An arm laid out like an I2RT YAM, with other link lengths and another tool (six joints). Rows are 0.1 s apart.
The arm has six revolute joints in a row. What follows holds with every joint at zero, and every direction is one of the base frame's. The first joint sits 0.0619 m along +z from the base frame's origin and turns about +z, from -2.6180 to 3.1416 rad. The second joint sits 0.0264 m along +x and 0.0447 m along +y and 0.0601 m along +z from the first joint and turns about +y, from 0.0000 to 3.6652 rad. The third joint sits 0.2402 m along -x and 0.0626 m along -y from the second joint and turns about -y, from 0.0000 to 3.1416 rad. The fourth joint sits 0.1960 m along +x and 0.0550 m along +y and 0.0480 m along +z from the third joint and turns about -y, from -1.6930 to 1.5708 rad. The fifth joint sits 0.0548 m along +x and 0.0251 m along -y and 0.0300 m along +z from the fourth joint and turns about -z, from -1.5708 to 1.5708 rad. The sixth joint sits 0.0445 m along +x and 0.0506 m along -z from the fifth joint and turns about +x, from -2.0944 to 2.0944 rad. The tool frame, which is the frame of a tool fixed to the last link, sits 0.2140 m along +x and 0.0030 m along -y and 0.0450 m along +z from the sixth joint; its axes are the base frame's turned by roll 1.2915, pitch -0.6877 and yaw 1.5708 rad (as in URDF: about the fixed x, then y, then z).
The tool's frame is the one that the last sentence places.
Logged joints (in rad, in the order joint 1, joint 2, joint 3, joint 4, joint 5, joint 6), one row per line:
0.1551, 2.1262, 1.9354, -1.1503, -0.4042, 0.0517
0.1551, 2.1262, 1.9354, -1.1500, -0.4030, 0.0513
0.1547, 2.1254, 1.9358, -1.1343, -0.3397, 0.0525
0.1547, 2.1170, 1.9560, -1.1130, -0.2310, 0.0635
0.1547, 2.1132, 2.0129, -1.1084, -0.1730, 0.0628
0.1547, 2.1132, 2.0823, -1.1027, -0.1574, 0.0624
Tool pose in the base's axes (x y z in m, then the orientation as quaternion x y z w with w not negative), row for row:
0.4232, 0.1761, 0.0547, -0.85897, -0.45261, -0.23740, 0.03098
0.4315, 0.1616, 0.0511, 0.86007, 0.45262, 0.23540, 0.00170
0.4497, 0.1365, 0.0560, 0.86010, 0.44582, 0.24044, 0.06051
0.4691, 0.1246, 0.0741, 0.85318, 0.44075, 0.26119, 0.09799
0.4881, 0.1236, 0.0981, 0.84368, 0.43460, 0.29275, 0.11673
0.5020, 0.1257, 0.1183, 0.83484, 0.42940, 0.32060, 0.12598
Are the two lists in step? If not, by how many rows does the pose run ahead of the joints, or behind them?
The pose runs 1 row ahead of the joints: the pose in row i belongs to the joints in row i + 1.
